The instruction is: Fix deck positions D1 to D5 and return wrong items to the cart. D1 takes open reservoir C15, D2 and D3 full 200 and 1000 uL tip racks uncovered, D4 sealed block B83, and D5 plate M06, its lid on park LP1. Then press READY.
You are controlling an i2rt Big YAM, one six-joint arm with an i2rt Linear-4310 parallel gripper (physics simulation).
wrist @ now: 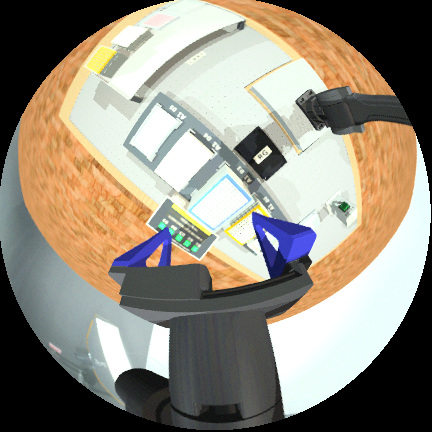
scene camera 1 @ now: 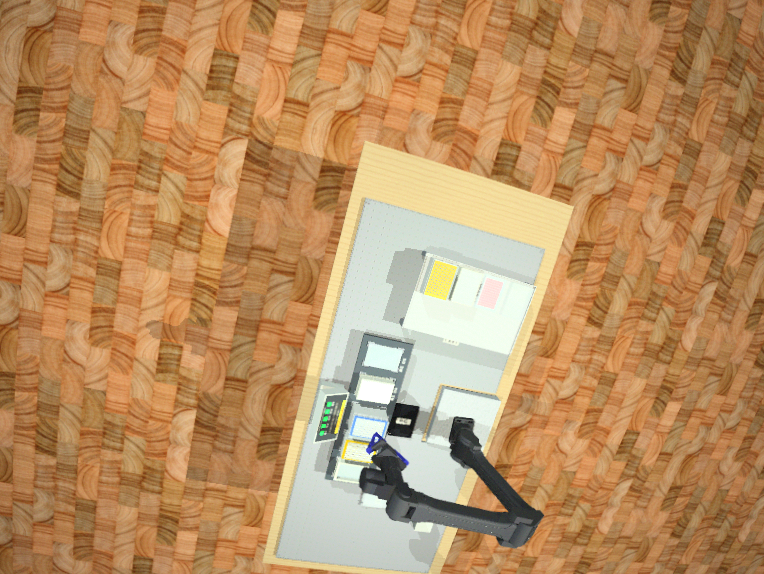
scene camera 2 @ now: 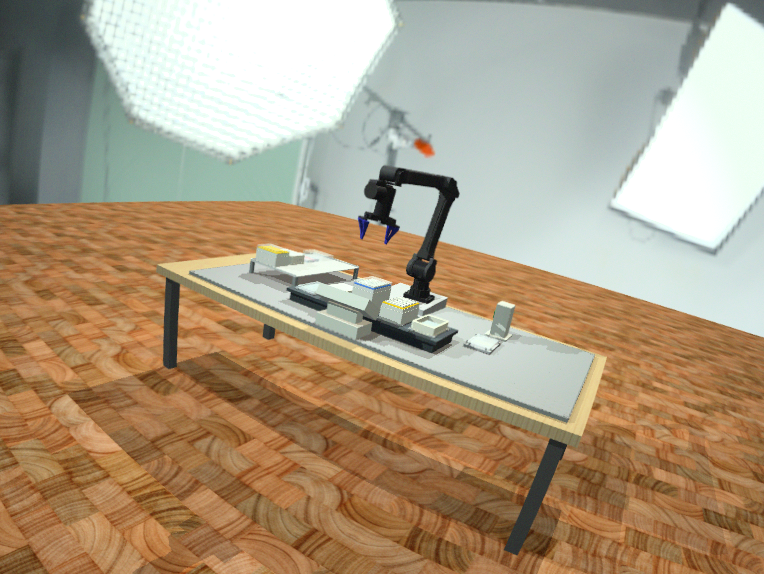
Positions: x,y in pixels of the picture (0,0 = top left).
Labels:
my gripper: wrist 209,223; scene camera 1; scene camera 2
same spot on my gripper: (scene camera 1: pixel 372 447) = (scene camera 2: pixel 362 217)
same spot on black block marked RG: (scene camera 1: pixel 402 423) = (wrist: pixel 264 157)

